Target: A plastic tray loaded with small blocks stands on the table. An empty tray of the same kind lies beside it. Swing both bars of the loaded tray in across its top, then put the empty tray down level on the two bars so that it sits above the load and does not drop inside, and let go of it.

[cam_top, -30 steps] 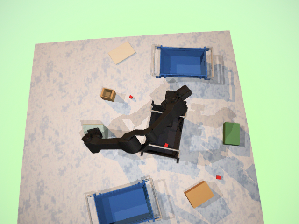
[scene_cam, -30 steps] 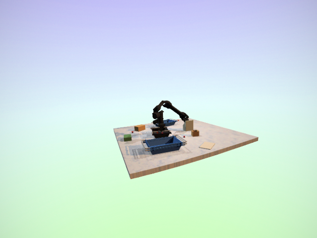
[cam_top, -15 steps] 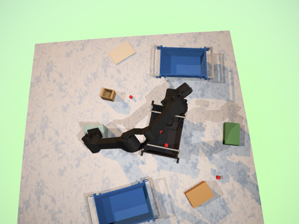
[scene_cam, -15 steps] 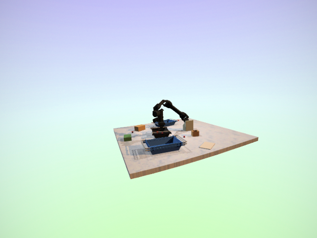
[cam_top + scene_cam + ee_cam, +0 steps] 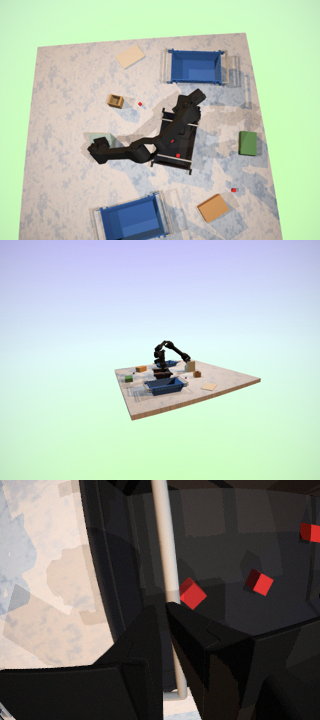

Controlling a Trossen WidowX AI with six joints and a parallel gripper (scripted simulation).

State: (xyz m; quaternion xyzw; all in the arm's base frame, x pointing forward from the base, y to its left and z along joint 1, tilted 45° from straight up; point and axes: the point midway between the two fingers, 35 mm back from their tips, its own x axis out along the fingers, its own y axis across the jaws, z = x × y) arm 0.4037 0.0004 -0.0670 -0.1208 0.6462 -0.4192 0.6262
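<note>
My gripper tip is 32 cm past the blue tray, 44 cm to the left of it and 4 cm above it. The rest, counted from my gripper tip: green block: 32 cm ahead, 18 cm to the right, 7 cm below; then brown box: 32 cm behind, 18 cm to the left, 7 cm below; then orange block: 7 cm ahead, 45 cm to the right, 6 cm below.
</note>
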